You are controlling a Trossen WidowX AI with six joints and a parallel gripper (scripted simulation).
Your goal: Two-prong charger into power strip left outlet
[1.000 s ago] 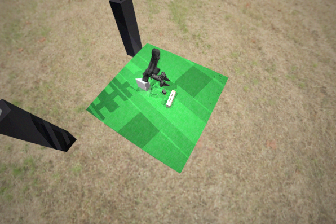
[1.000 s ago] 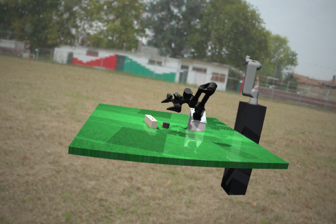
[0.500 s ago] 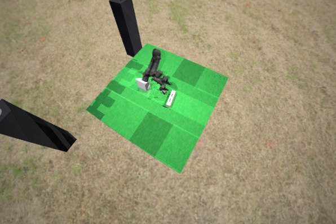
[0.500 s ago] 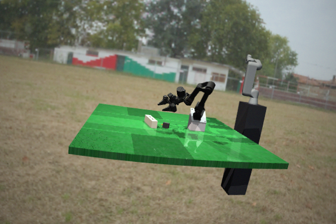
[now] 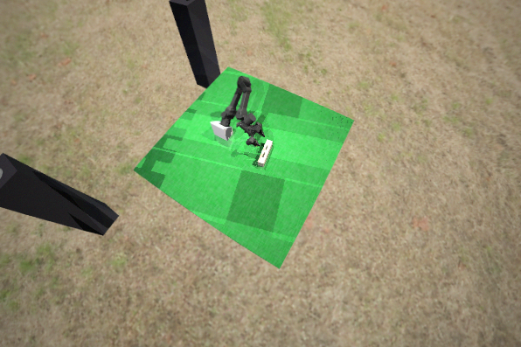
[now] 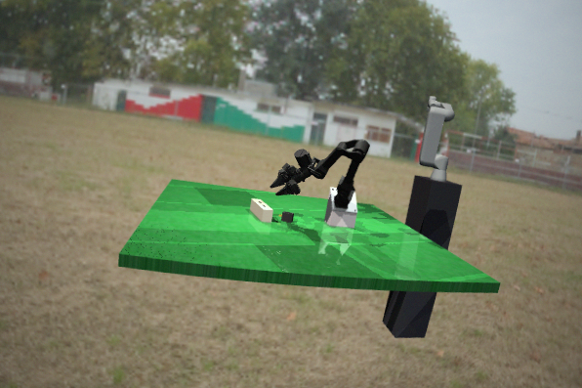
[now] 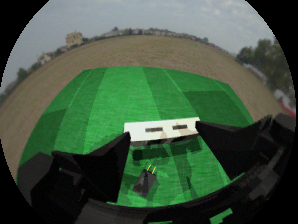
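The black two-prong charger lies 70 mm behind my gripper tip, 10 mm to the left of it and 110 mm below it.
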